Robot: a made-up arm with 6 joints.
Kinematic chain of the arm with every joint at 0, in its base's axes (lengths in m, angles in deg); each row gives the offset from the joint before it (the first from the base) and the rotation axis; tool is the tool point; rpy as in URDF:
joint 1: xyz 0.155 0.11 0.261 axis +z
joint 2: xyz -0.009 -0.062 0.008 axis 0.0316 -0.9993 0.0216
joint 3: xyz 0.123 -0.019 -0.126 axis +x
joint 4: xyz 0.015 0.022 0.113 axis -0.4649 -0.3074 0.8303
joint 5: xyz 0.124 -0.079 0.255 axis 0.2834 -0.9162 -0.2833
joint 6: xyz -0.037 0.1 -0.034 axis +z
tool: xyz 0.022 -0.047 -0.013 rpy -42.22 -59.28 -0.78
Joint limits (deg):
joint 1: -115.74..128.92
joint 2: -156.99..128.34
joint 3: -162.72..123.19
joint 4: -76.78..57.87
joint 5: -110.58..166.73
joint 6: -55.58..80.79
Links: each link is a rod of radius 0.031 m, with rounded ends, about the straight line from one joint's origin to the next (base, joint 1, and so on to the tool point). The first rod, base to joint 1, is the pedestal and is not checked.
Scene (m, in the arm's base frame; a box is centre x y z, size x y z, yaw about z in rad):
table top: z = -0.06
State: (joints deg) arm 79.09 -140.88 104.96 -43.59 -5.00 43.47
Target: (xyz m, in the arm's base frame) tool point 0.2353 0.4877 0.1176
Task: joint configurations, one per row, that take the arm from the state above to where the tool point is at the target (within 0.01 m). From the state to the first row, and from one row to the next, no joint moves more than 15 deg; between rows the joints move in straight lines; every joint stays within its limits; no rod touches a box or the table.
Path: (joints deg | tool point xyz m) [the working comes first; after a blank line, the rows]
Joints at the target: 128.92 -58.91 50.57 8.73 4.84 53.64
Straight joint move there: clear.

1: 87.40 -127.22 95.89 -34.87 -3.36 45.16 | 0.4989 -0.2727 0.2204
2: 95.70 -113.56 86.83 -26.15 -1.72 46.86 | 0.5730 -0.1276 0.0997
3: 104.00 -99.89 77.76 -17.43 -0.08 48.55 | 0.5813 0.0632 0.0217
4: 112.31 -86.23 68.70 -8.71 1.56 50.25 | 0.5159 0.2565 -0.0003
5: 120.62 -72.57 59.63 0.01 3.20 51.94 | 0.3901 0.4086 0.0351
6: 128.92 -58.91 50.57 8.73 4.84 53.64 | 0.2353 0.4877 0.1176

